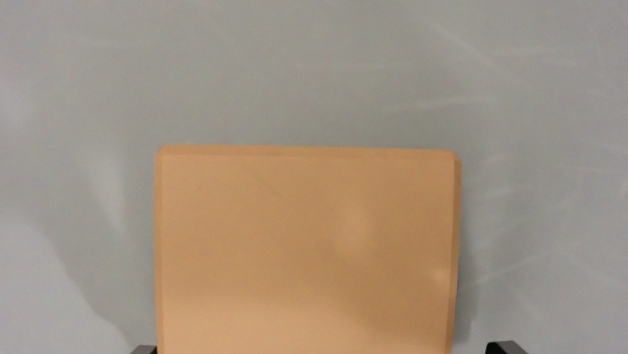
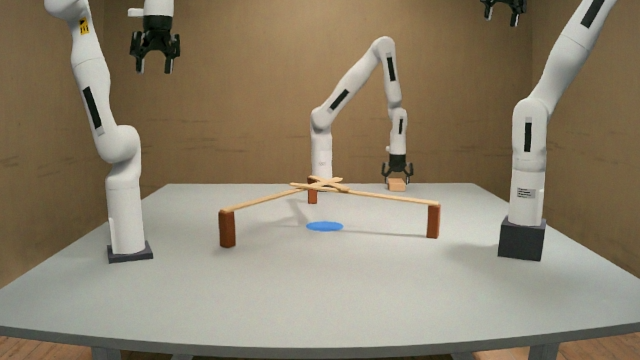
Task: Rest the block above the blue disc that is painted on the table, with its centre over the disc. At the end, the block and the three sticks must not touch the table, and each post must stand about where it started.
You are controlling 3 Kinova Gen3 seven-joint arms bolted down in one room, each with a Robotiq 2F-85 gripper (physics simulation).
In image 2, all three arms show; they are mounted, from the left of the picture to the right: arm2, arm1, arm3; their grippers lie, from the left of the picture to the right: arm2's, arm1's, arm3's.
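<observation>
The orange-tan block lies on the table at the far side. Arm1's gripper is open and pointing down close over the block, its fingers on either side. Arm2's gripper is open and empty, high at the upper left. Arm3's gripper is open and empty, high at the upper right. The left post, right post and rear post stand upright. The left stick, right stick and a rear stick cross above the blue disc, raised off the table.
The grey table carries the arms. Arm2's base stands at the left and arm3's dark base block at the right. Arm1's column rises behind the rear post and the stick crossing. Brown walls stand behind.
</observation>
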